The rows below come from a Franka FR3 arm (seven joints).
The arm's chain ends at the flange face. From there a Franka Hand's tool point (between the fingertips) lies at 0.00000 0.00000 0.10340 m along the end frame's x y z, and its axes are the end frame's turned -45 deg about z.
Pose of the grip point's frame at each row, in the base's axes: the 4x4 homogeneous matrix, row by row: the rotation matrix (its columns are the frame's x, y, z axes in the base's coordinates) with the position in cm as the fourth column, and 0 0 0 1 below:
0.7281 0.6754 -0.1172 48.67; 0.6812 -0.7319 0.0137 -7.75; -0.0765 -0.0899 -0.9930 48.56; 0 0 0 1
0.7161 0.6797 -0.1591 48.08; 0.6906 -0.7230 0.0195 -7.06; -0.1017 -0.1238 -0.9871 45.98; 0 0 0 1
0.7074 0.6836 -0.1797 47.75; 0.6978 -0.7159 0.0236 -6.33; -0.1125 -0.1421 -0.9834 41.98; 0 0 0 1
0.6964 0.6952 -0.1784 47.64; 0.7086 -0.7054 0.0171 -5.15; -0.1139 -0.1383 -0.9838 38.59; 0 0 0 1
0.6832 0.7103 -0.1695 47.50; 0.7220 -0.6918 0.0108 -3.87; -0.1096 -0.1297 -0.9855 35.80; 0 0 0 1
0.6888 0.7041 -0.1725 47.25; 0.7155 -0.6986 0.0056 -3.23; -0.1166 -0.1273 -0.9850 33.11; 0 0 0 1
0.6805 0.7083 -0.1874 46.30; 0.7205 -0.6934 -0.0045 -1.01; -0.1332 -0.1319 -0.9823 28.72; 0 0 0 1
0.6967 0.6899 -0.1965 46.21; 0.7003 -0.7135 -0.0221 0.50; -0.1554 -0.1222 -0.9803 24.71; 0 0 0 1
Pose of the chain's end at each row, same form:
0.9924 -0.0373 -0.1172 49.88; -0.0359 -0.9992 0.0137 -7.89; -0.1177 -0.0095 -0.9930 58.83; 0 0 0 1
0.9870 -0.0257 -0.1591 49.73; -0.0229 -0.9996 0.0195 -7.26; -0.1595 -0.0156 -0.9871 56.19; 0 0 0 1
0.9836 -0.0168 -0.1797 49.61; -0.0128 -0.9996 0.0236 -6.57; -0.1800 -0.0209 -0.9834 52.15; 0 0 0 1
0.9840 -0.0008 -0.1784 49.48; 0.0023 -0.9998 0.0171 -5.33; -0.1783 -0.0173 -0.9838 48.76; 0 0 0 1
0.9854 0.0192 -0.1695 49.25; 0.0214 -0.9997 0.0108 -3.98; -0.1692 -0.0142 -0.9855 45.99; 0 0 0 1
0.9849 0.0108 -0.1725 49.03; 0.0120 -0.9999 0.0056 -3.29; -0.1725 -0.0076 -0.9850 43.29; 0 0 0 1
0.9820 0.0197 -0.1874 48.24; 0.0192 -0.9998 -0.0045 -0.96; -0.1875 0.0009 -0.9823 38.88; 0 0 0 1
0.9805 -0.0048 -0.1965 48.24; -0.0093 -0.9997 -0.0221 0.73; -0.1963 0.0235 -0.9803 34.85; 0 0 0 1

